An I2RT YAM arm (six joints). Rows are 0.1 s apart.
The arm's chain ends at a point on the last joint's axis. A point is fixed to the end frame.
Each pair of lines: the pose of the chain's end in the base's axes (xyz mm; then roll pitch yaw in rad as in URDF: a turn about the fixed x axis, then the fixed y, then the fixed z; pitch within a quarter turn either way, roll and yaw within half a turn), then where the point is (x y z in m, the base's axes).
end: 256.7, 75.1, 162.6, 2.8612, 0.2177, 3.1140
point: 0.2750 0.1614 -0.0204
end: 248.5, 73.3, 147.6, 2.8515, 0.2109, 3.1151
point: 0.2653 0.1614 -0.0347
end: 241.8, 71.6, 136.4, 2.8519, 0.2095, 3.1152
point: 0.2584 0.1597 -0.0459
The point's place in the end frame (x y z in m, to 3 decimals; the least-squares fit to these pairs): 0.024 0.033 0.199
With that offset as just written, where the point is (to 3 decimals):
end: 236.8, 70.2, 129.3, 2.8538, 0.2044, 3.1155
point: 0.252 0.158 -0.053
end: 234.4, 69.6, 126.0, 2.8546, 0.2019, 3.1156
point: 0.250 0.157 -0.057
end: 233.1, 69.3, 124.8, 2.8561, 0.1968, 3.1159
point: 0.247 0.157 -0.058
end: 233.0, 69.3, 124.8, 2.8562, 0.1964, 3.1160
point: 0.247 0.157 -0.058
